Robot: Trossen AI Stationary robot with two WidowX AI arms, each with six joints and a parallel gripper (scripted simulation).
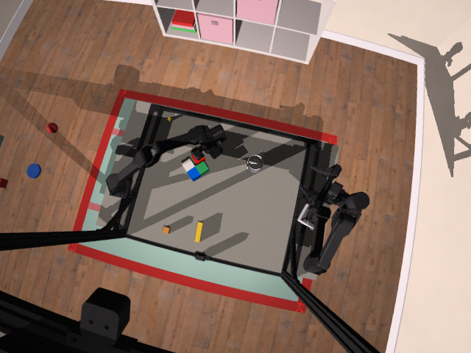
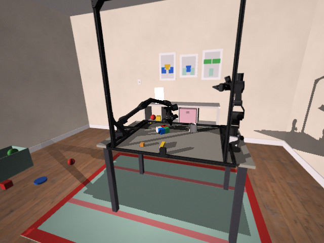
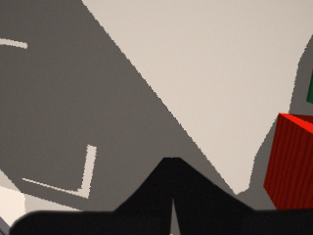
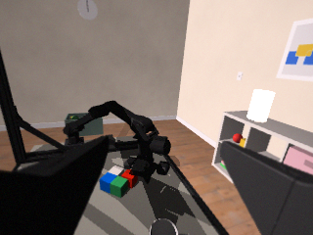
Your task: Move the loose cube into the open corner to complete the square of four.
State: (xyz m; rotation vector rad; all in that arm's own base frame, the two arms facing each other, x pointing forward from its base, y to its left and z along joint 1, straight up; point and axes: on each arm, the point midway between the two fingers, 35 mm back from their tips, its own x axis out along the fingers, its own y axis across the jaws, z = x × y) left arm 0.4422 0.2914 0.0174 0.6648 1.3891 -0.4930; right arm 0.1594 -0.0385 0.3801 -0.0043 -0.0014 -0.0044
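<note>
Right now the red cube is 6 cm behind my left hand, 6 cm to the left of it and 4 cm below it. The rest, counted from my left hand: green cube (11 cm behind, 3 cm to the left, 4 cm below); blue cube (15 cm behind, 7 cm to the left, 4 cm below); white cube (11 cm behind, 10 cm to the left, 4 cm below).
</note>
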